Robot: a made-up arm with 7 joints. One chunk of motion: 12 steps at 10 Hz.
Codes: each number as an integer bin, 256 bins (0 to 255) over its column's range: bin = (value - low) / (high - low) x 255, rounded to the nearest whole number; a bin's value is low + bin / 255 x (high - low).
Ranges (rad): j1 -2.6..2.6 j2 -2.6..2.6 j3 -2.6..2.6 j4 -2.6..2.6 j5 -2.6..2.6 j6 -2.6..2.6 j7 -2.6..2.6
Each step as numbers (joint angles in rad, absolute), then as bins.
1 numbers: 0.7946 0.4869 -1.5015 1.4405 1.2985 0.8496 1.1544
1 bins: 166 151 54 198 191 169 184
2 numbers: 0.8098 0.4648 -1.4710 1.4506 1.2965 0.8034 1.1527
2 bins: 167 150 55 199 191 167 184
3 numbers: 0.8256 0.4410 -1.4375 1.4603 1.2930 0.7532 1.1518
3 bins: 168 149 57 199 191 164 184
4 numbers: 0.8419 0.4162 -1.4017 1.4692 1.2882 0.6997 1.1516
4 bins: 169 148 59 200 191 162 184
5 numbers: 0.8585 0.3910 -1.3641 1.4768 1.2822 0.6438 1.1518
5 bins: 170 147 61 200 190 159 184
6 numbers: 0.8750 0.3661 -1.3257 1.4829 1.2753 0.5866 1.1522
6 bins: 170 145 62 200 190 156 184
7 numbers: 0.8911 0.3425 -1.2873 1.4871 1.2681 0.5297 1.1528
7 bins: 171 144 64 200 190 153 184
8 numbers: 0.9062 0.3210 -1.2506 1.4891 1.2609 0.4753 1.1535
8 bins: 172 143 66 201 189 151 184
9 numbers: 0.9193 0.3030 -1.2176 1.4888 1.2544 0.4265 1.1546
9 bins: 173 142 68 201 189 148 184
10 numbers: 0.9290 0.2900 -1.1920 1.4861 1.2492 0.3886 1.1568
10 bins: 173 142 69 200 189 147 184
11 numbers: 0.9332 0.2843 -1.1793 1.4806 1.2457 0.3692 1.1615
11 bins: 173 141 70 200 189 146 184
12 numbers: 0.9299 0.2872 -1.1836 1.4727 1.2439 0.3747 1.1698
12 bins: 173 142 69 200 188 146 185
